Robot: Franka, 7 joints.
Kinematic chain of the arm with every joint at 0, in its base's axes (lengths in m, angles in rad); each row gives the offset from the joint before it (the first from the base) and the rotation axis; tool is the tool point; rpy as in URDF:
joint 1: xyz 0 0 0.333 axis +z
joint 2: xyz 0 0 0 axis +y
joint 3: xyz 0 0 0.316 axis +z
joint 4: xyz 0.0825 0 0 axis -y
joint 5: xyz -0.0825 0 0.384 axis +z
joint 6: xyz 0 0 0 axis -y
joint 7: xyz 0.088 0 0 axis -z
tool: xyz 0 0 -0.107 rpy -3.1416 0 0
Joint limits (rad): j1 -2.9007..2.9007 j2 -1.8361..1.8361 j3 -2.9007..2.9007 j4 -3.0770..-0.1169 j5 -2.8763..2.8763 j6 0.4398..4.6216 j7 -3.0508..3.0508
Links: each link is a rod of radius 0.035 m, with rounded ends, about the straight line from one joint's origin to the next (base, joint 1, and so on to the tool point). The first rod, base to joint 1, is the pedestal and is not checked.
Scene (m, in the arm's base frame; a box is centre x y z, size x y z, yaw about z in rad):
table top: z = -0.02
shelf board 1: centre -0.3 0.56 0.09 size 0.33 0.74 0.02 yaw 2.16
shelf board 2: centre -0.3 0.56 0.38 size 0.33 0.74 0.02 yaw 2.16
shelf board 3: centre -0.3 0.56 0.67 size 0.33 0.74 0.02 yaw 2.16
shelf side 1: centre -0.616 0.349 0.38 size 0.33 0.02 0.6 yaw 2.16
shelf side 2: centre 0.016 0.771 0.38 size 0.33 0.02 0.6 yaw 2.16
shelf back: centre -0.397 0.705 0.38 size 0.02 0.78 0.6 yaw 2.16
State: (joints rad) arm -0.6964 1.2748 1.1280 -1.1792 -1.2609 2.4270 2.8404
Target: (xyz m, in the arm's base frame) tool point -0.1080 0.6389 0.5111
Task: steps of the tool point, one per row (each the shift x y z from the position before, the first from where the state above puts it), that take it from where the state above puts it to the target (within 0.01 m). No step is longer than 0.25 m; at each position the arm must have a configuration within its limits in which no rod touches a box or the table.
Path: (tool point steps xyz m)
1: -0.0667 0.2232 0.0193
2: -0.1354 0.1773 0.0488
3: -0.1821 0.1055 0.0628
4: -0.1986 0.0223 0.0589
5: -0.1836 -0.0558 0.0380
6: -0.0306 0.0826 -0.0147
7: -0.0463 0.0693 -0.0042
8: -0.0588 0.0511 0.0188

